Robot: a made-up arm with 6 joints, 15 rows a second.
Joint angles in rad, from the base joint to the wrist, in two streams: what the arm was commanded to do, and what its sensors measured. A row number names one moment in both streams.
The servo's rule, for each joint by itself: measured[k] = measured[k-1] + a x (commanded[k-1-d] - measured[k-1]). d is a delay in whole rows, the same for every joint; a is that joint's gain. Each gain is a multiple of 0.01, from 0.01 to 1. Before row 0 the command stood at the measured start. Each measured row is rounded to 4 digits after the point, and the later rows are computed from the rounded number. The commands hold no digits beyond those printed.
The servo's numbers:
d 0
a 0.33 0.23 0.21 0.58 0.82 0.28
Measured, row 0: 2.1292, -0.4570, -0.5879, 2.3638, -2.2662, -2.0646
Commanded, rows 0 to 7: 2.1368, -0.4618, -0.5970, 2.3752, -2.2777, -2.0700; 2.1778, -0.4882, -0.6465, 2.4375, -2.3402, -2.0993; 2.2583, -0.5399, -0.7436, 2.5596, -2.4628, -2.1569; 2.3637, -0.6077, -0.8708, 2.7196, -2.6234, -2.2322; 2.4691, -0.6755, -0.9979, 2.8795, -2.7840, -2.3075; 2.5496, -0.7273, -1.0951, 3.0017, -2.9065, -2.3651; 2.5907, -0.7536, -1.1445, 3.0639, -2.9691, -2.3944; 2.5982, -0.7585, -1.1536, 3.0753, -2.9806, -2.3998
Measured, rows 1 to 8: 2.1317, -0.4581, -0.5898, 2.3704, -2.2756, -2.0661; 2.1469, -0.4650, -0.6017, 2.4093, -2.3286, -2.0754; 2.1837, -0.4822, -0.6315, 2.4965, -2.4386, -2.0982; 2.2431, -0.5111, -0.6818, 2.6259, -2.5901, -2.1357; 2.3177, -0.5489, -0.7482, 2.7730, -2.7491, -2.1838; 2.3942, -0.5899, -0.8210, 2.9056, -2.8782, -2.2346; 2.4590, -0.6276, -0.8889, 2.9974, -2.9527, -2.2793; 2.5049, -0.6577, -0.9445, 3.0426, -2.9756, -2.3130
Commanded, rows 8 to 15: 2.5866, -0.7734, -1.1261, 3.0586, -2.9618, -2.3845; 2.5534, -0.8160, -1.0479, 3.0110, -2.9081, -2.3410; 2.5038, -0.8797, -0.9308, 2.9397, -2.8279, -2.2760; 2.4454, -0.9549, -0.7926, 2.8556, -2.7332, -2.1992; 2.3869, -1.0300, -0.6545, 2.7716, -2.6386, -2.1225; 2.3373, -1.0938, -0.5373, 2.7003, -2.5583, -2.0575; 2.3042, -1.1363, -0.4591, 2.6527, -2.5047, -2.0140; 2.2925, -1.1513, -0.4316, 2.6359, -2.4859, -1.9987
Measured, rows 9 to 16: 2.5319, -0.6843, -0.9826, 3.0519, -2.9643, -2.3330; 2.5390, -0.7146, -0.9963, 3.0282, -2.9182, -2.3352; 2.5274, -0.7526, -0.9825, 2.9769, -2.8442, -2.3186; 2.5003, -0.7991, -0.9426, 2.9065, -2.7532, -2.2852; 2.4629, -0.8522, -0.8821, 2.8283, -2.6592, -2.2396; 2.4215, -0.9078, -0.8097, 2.7541, -2.5765, -2.1886; 2.3828, -0.9604, -0.7361, 2.6953, -2.5176, -2.1397; 2.3530, -1.0043, -0.6722, 2.6608, -2.4916, -2.1002
